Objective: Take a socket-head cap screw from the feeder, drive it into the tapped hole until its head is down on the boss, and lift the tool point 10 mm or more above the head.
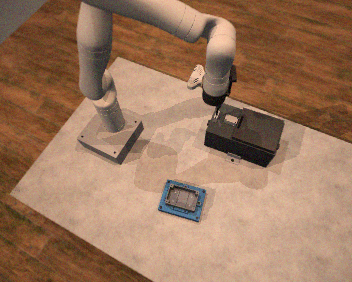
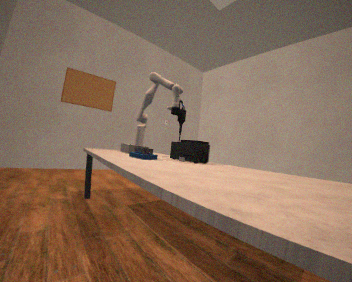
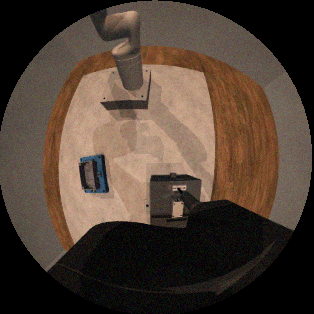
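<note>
The black screw feeder (image 1: 257, 131) (image 2: 192, 151) (image 3: 161, 196) stands on the table. My screwdriver (image 1: 216, 111) (image 2: 180, 138) (image 3: 181, 191) points down, with its tip at the light pick-up plate on the feeder's top. Whether the tip touches the plate or bears a screw is too small and blurred to tell. A grey housing (image 1: 182, 197) (image 2: 145, 150) (image 3: 89, 175) sits on a blue fixture plate (image 1: 180, 215) (image 2: 143, 156) (image 3: 102, 175), apart from the feeder and the tool. The bosses and the tapped hole are too small to make out.
The arm's grey base block (image 1: 100, 143) (image 3: 125, 105) stands on the table (image 1: 275, 220) (image 2: 260, 187) across from the feeder. A small bracket (image 1: 233, 158) juts from the feeder's side. A light block (image 1: 232, 119) (image 3: 177, 209) sits on the feeder's top beside the tool tip.
</note>
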